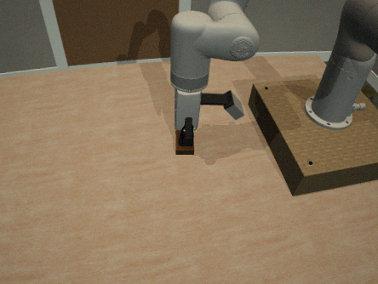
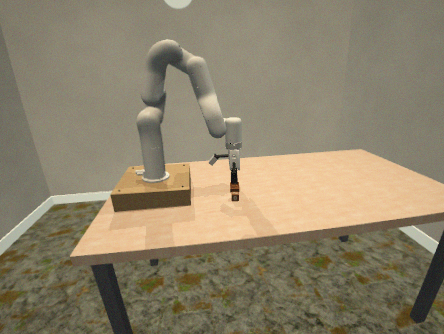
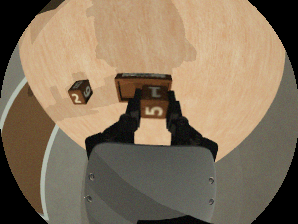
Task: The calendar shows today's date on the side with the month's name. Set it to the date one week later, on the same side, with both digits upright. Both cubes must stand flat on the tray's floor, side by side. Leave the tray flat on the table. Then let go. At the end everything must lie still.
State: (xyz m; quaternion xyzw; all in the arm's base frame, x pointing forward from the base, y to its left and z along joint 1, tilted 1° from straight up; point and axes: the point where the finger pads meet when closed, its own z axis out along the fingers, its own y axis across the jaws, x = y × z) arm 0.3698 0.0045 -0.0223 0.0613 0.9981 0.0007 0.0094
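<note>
Now: hand 2 cm to the left of the brown tray and 4 cm above it. Also, from my hand: cube (1 cm behind, 12 cm to the right, 3 cm below).
</note>
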